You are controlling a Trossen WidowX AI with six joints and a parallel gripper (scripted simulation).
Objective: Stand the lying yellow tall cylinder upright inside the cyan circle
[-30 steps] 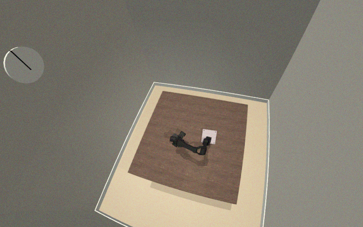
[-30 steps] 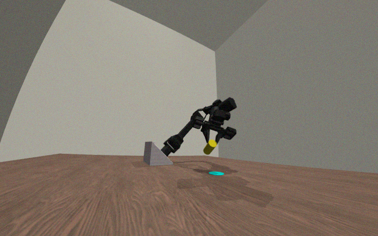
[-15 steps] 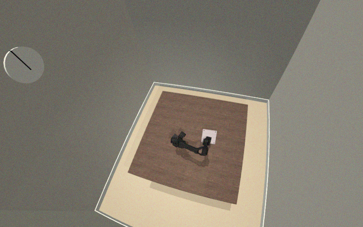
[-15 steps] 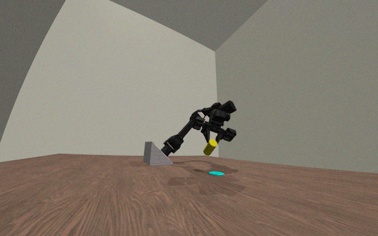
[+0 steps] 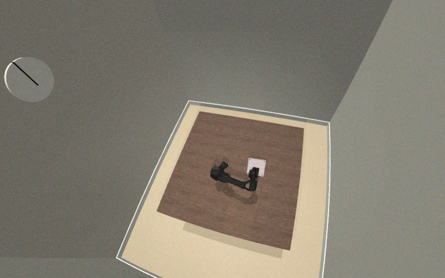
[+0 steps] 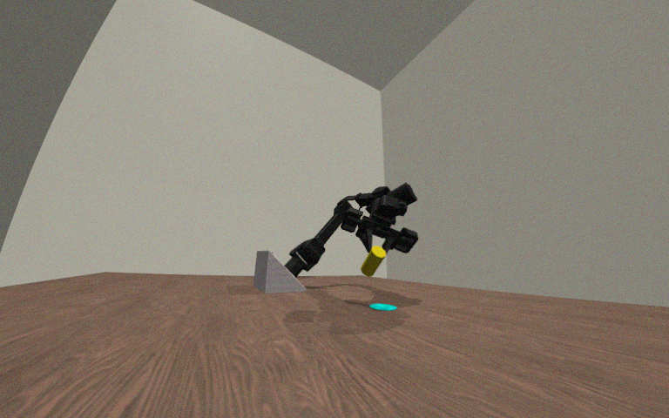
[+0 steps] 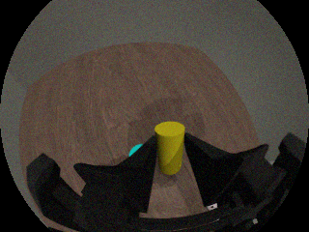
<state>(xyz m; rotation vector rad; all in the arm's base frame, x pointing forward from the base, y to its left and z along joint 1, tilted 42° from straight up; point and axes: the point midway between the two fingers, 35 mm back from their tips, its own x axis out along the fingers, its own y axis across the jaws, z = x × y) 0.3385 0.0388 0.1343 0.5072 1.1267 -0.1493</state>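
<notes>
My gripper tip is 2 cm past the cyan circle, 3 cm to the right of it and 12 cm above it. The rest, counted from my gripper tip: yellow cylinder: 1 cm behind, 2 cm below.
</notes>
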